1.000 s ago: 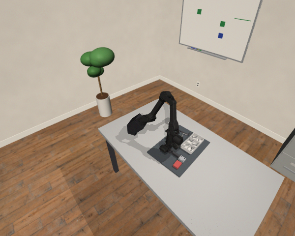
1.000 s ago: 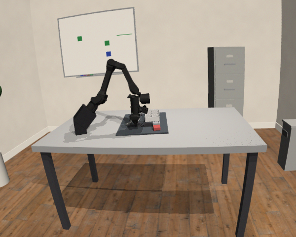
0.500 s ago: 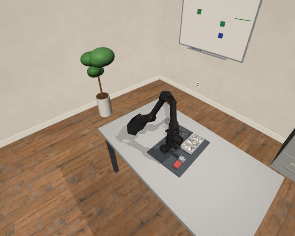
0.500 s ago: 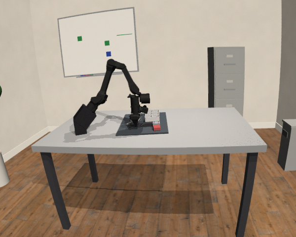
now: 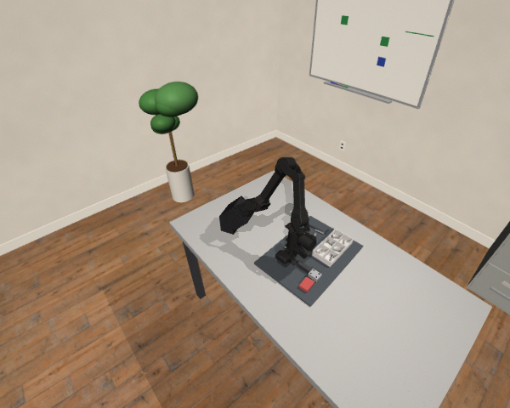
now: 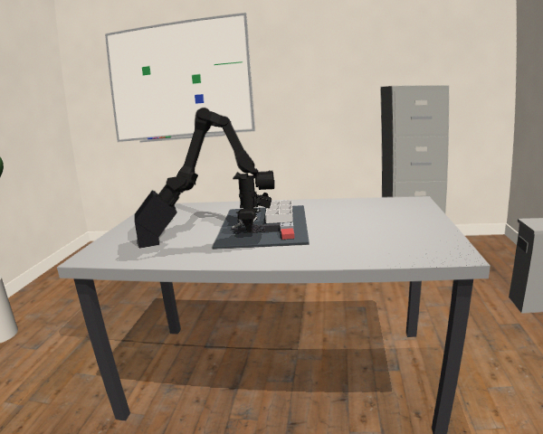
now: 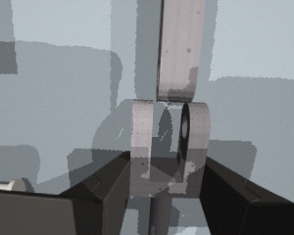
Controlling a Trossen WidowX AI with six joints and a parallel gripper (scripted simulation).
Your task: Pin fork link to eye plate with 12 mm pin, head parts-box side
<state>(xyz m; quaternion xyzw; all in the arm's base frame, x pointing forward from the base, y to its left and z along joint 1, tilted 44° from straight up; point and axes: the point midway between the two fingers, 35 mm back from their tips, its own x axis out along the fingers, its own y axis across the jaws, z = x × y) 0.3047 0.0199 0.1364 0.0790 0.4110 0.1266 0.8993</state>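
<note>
My gripper is now 6 cm short of the eye plate, 1 cm to the right of it and 3 cm above it. Round my hand: mat 2 cm ahead, 11 cm to the left, 5 cm below; grey headed pin 7 cm behind, 4 cm to the left, 3 cm below; small grey block 14 cm ahead, 3 cm to the left, 2 cm below.
</note>
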